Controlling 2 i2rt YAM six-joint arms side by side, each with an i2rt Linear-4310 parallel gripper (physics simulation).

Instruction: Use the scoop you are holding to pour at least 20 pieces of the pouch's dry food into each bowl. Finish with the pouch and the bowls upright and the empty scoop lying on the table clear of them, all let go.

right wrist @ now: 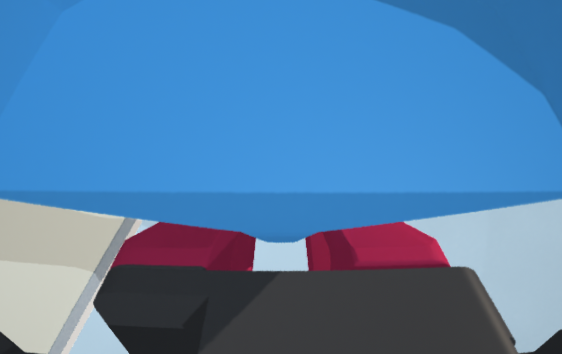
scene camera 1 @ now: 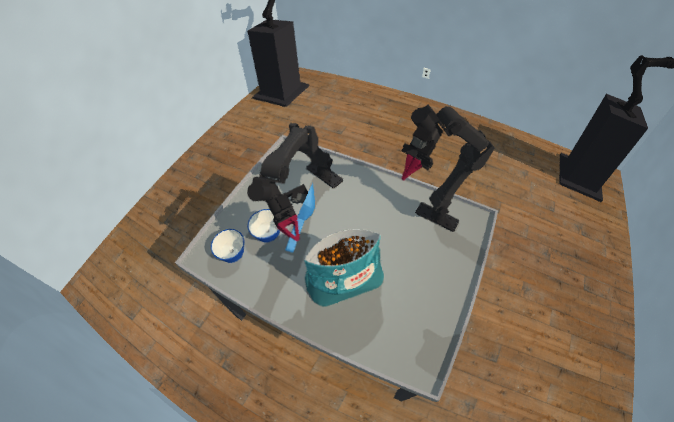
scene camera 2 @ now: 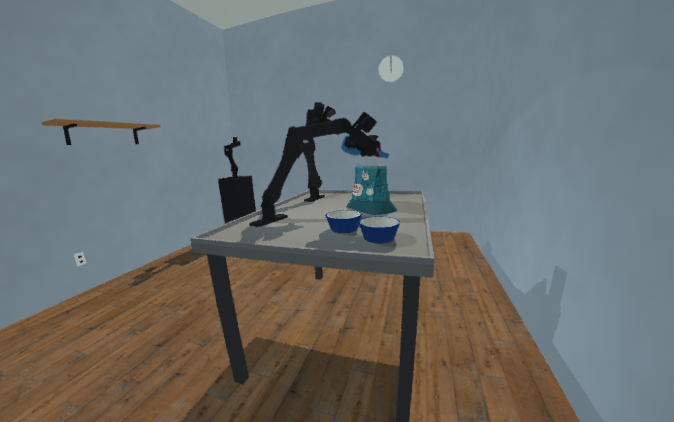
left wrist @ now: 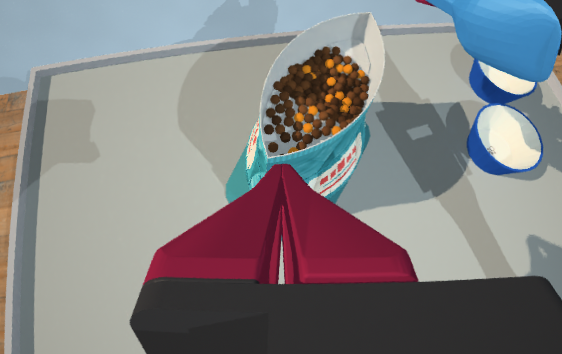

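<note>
My right gripper [scene camera 1: 298, 237] [scene camera 2: 380, 150] is shut on the handle of the blue scoop [scene camera 1: 307, 202] [scene camera 2: 351, 146] [left wrist: 510, 35] [right wrist: 280, 110] and holds it above the table between bowls and pouch. No food shows on the scoop; its inside cannot be judged. My left gripper [scene camera 1: 404, 178] [left wrist: 281, 178] is shut and empty, high on the robot's side of the pouch. The teal pouch [scene camera 1: 345, 280] [scene camera 2: 371, 190] [left wrist: 335, 172] stands upright and open, with brown and orange food [scene camera 1: 345, 251] [left wrist: 320, 95] inside. One blue bowl [scene camera 1: 227, 246] [scene camera 2: 379, 230] and another bowl [scene camera 1: 263, 225] [scene camera 2: 343, 221] [left wrist: 505, 140] stand upright; no pieces show in them.
The grey table [scene camera 1: 415, 320] [scene camera 2: 310, 256] has a low raised rim. The bowls stand close together near its left edge in scene camera 1, the pouch to their right. Two dark pedestals [scene camera 1: 275, 62] [scene camera 1: 602, 145] with arms stand on the floor beyond the table.
</note>
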